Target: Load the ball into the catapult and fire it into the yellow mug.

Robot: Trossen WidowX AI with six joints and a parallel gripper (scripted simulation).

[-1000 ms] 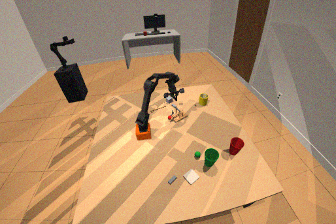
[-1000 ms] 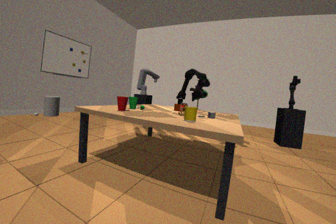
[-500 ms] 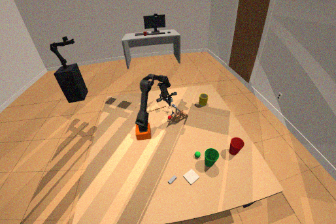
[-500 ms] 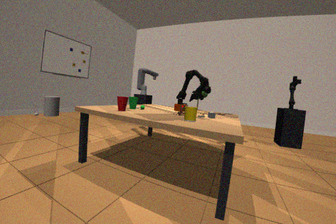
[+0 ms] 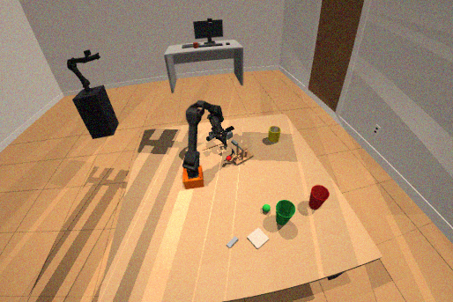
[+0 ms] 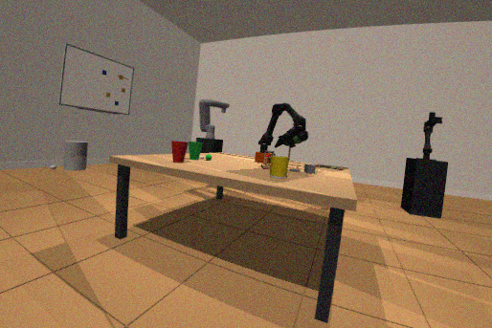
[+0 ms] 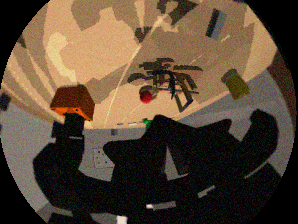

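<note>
Right now the red ball is 5 cm to the right of my gripper tip and 7 cm below it. Round my gripper tip: grey cube 7 cm ahead, 25 cm to the left, 11 cm below; then yellow mug 40 cm ahead, 11 cm to the left, 10 cm below; then wooden catapult 7 cm ahead, 2 cm to the right, 8 cm below.
</note>
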